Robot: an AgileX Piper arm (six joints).
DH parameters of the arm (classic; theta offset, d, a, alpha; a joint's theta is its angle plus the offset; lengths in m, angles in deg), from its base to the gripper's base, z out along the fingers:
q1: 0 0.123 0 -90
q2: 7.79 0 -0.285 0
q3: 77.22 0 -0.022 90
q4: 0 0.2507 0 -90
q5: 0 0 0 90
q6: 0 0.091 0 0
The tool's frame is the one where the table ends.
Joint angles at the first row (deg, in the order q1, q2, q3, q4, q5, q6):
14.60 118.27 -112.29 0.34 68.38 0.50
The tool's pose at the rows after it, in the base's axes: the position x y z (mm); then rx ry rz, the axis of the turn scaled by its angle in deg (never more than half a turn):
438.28 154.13 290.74 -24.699 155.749 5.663
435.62 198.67 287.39 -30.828 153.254 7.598
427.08 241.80 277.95 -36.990 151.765 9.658
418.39 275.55 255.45 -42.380 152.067 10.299
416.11 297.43 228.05 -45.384 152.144 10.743
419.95 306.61 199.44 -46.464 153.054 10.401
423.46 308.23 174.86 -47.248 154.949 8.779
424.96 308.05 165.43 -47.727 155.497 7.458
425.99 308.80 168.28 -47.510 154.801 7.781
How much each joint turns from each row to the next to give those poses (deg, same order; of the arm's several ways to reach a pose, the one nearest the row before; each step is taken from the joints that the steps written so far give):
4.78 3.07 -6.05 -0.34 1.04 0.85
5.14 3.42 -4.98 0.00 0.00 0.42
4.94 3.28 -3.66 0.34 -0.01 0.24
3.84 3.29 -1.11 0.06 -0.68 0.08
2.17 3.30 -0.05 0.13 -2.46 0.04
0.58 3.35 -0.06 0.00 -2.10 0.01
0.00 2.72 -0.01 -0.53 -0.49 -0.01
0.00 1.04 0.00 -0.73 -0.16 0.02
0.00 0.00 -0.56 0.00 -0.20 0.00

